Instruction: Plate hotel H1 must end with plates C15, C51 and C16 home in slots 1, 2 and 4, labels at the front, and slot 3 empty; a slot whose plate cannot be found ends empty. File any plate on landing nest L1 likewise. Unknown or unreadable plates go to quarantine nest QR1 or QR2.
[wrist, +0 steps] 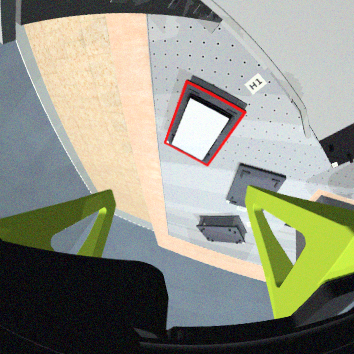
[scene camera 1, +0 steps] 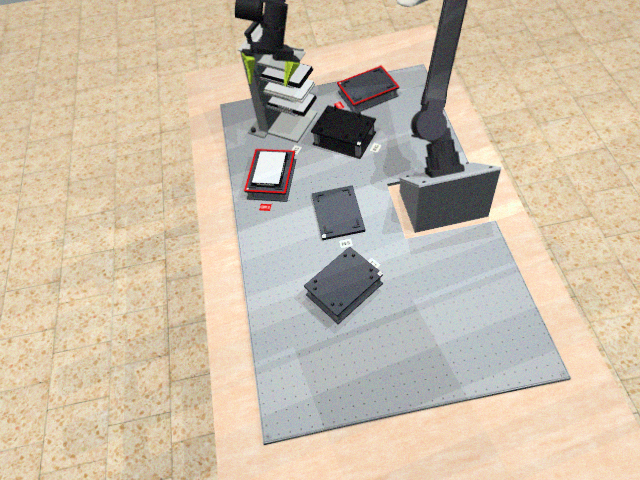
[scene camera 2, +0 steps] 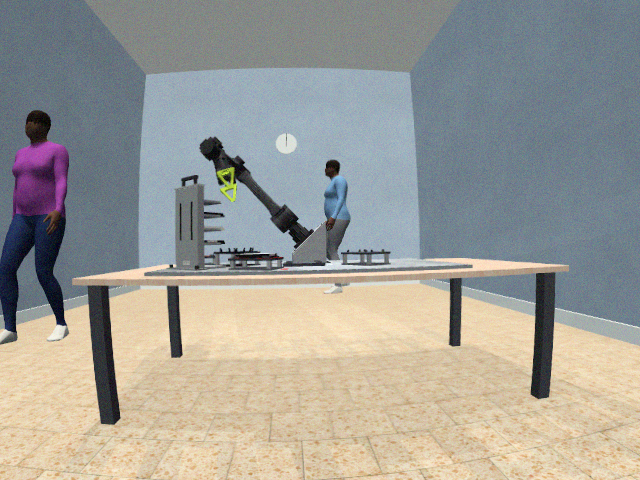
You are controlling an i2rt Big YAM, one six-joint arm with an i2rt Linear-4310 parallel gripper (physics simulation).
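Seen in the pictures: gripper, between the fingertips: (wrist: pixel 178 195) (scene camera 1: pixel 267 84) (scene camera 2: pixel 232 195); arm's base, origin of its link: (scene camera 1: pixel 444 172) (scene camera 2: pixel 305 239).
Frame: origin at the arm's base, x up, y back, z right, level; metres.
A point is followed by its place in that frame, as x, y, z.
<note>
Hotel H1 (scene camera 1: pixel 261 111) @[-0.015, -0.476, 0.351] (scene camera 2: pixel 189 227) @[0.046, -0.471, 0.406] stands upright at the board's far left corner in scene camera 1. Several pale and black layers stick out from it; labels and exact slots are unreadable. A white-topped plate (scene camera 1: pixel 269 166) @[-0.053, -0.469, 0.160] (wrist: pixel 200 130) @[-0.053, -0.463, 0.164] lies on a red-edged nest (scene camera 1: pixel 249 180) @[-0.067, -0.532, 0.130] (wrist: pixel 176 112) @[-0.067, -0.521, 0.181]. A second red-edged nest (scene camera 1: pixel 368 85) @[-0.067, -0.131, 0.458] behind bears no visible plate. Which is QR1 or QR2 is unclear. My gripper (scene camera 1: pixel 268 83) @[0.163, -0.432, 0.251] (scene camera 2: pixel 230 193) @[0.163, -0.432, 0.251] (wrist: pixel 178 195) @[0.163, -0.432, 0.251] is open and empty, raised beside the hotel's shelf side. It covers part of the hotel in scene camera 1. L1 cannot be picked out by its label.
A tall black nest (scene camera 1: pixel 343 126) @[-0.047, -0.236, 0.272] stands right of the hotel. A low dark nest (scene camera 1: pixel 338 211) @[-0.095, -0.291, -0.007] (wrist: pixel 257 182) @[-0.095, -0.294, 0.037] and a turned dark stand (scene camera 1: pixel 343 283) @[-0.057, -0.309, -0.261] (wrist: pixel 221 232) @[-0.057, -0.309, -0.228] sit on the perforated board (scene camera 1: pixel 392 351) @[-0.107, -0.218, -0.435]. The arm's grey base (scene camera 1: pixel 452 201) @[-0.012, 0.001, -0.091] is at the right. Two people stand beyond the table.
</note>
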